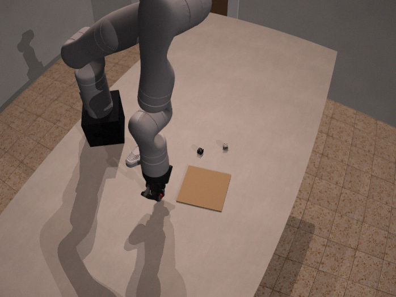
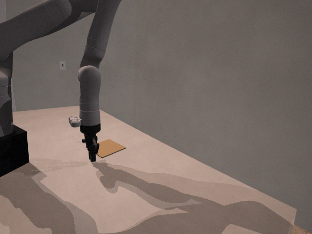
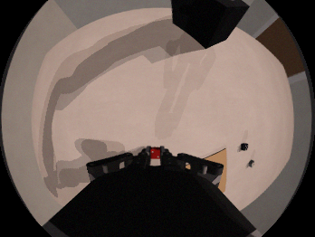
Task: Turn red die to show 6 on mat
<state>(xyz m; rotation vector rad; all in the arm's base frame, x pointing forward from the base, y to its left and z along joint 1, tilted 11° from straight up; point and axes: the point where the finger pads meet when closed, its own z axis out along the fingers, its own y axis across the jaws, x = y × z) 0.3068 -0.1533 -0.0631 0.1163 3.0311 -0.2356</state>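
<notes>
Now: hand 100 mm short of the tan mat, 100 mm to the right of it and 30 mm above it. The rest, counted from my hand: black die (30 mm ahead, 220 mm to the left, 20 mm below); grey die (100 mm ahead, 280 mm to the left, 20 mm below); red die (10 mm below).
</notes>
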